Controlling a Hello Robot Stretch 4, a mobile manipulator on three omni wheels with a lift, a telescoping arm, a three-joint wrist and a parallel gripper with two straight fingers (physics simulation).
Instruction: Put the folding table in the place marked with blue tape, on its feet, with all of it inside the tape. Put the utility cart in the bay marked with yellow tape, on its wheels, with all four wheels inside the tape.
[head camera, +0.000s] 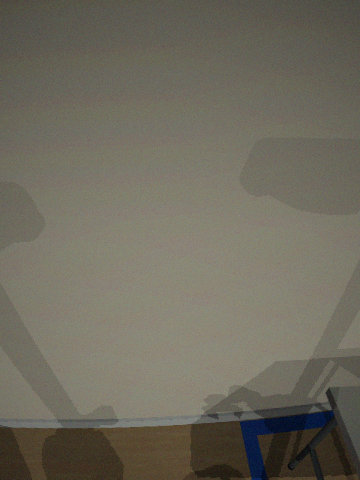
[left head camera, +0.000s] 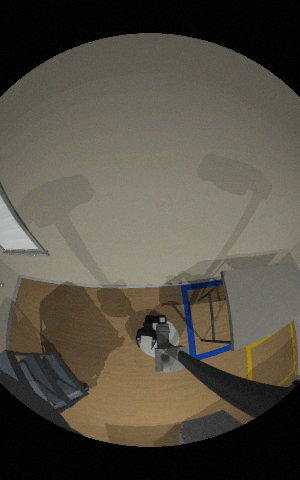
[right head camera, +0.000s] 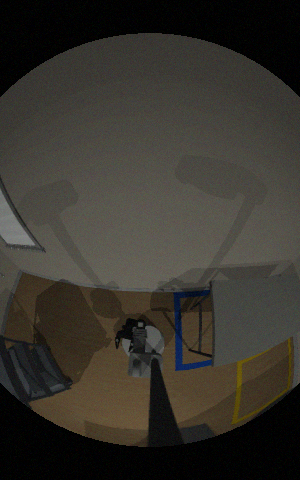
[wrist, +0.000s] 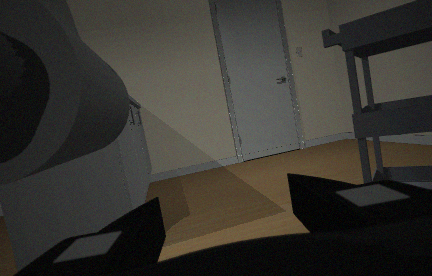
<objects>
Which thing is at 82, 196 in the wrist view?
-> A grey cabinet.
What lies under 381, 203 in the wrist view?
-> My gripper.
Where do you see a blue tape rectangle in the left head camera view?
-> At 190, 335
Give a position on a blue tape rectangle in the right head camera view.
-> At 177, 315
</objects>
